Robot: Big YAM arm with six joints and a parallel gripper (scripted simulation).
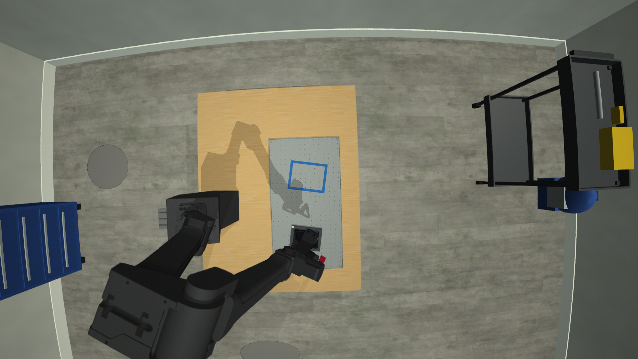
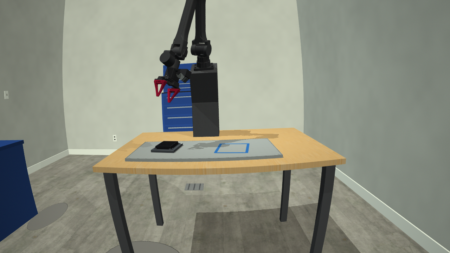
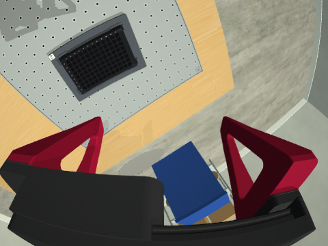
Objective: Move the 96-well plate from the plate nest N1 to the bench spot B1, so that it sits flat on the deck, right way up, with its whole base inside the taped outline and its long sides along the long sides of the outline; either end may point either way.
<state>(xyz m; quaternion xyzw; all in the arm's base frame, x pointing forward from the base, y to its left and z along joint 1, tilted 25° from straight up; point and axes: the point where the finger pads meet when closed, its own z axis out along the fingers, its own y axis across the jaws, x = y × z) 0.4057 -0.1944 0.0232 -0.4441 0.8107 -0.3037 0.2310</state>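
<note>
The black 96-well plate lies 40 mm behind my hand and 230 mm below it. Round my hand: dark plate nest (40 mm behind, 250 mm below).
</note>
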